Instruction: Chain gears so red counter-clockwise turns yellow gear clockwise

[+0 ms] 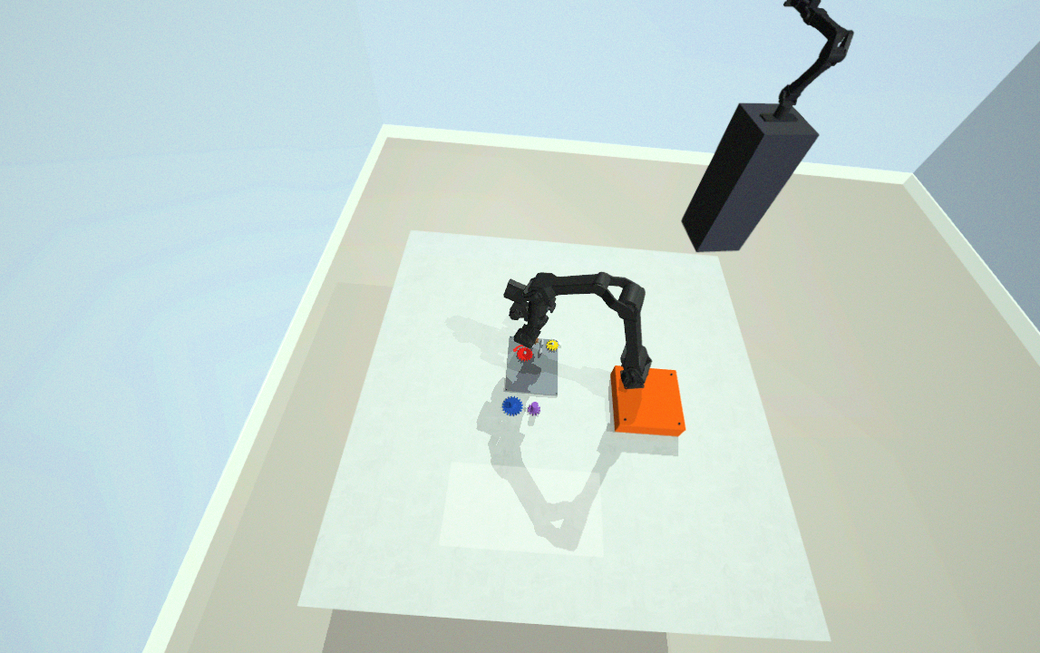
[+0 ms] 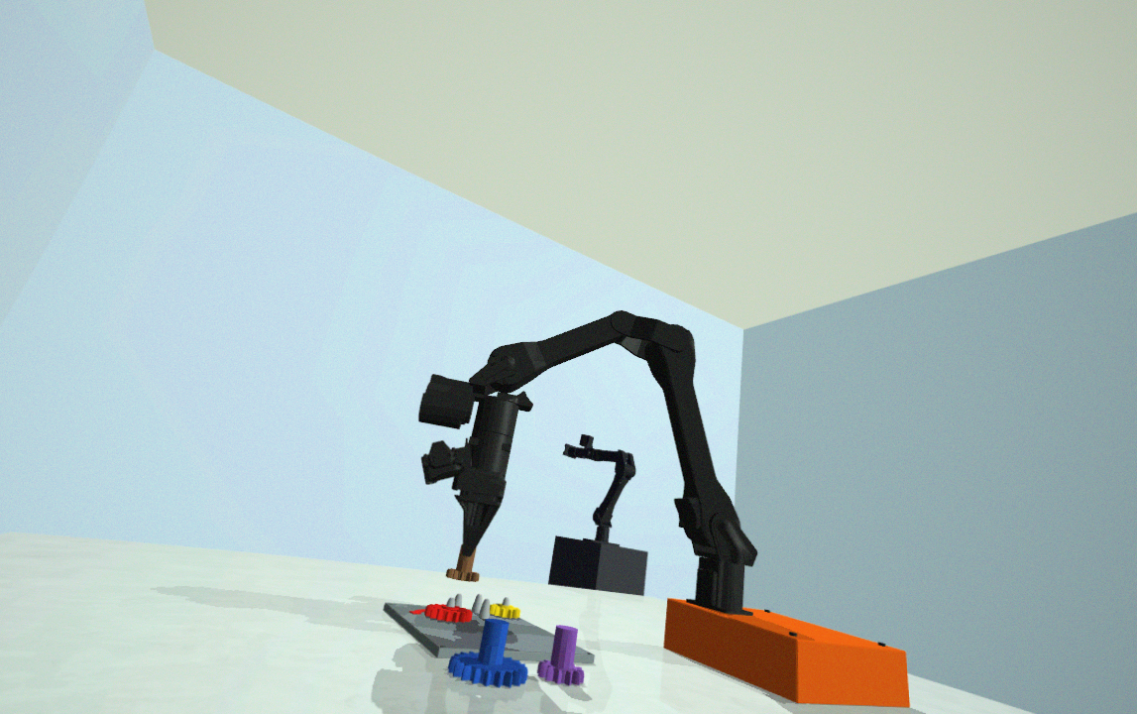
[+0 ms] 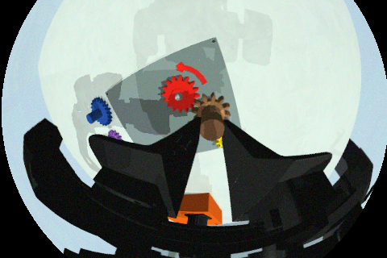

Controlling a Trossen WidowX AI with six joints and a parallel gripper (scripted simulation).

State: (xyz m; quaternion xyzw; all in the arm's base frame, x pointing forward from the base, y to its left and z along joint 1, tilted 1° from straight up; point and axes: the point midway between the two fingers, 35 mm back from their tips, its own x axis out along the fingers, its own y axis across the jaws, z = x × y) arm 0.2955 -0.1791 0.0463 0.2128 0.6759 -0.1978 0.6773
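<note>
My gripper tip is 30 mm short of the red gear, 30 mm to the right of it and 60 mm above it. From my gripper tip the other things lie so: blue gear: 90 mm ahead, 210 mm to the left, 60 mm below; then yellow gear: 70 mm behind, 60 mm below; then brown gear: 10 mm below.
</note>
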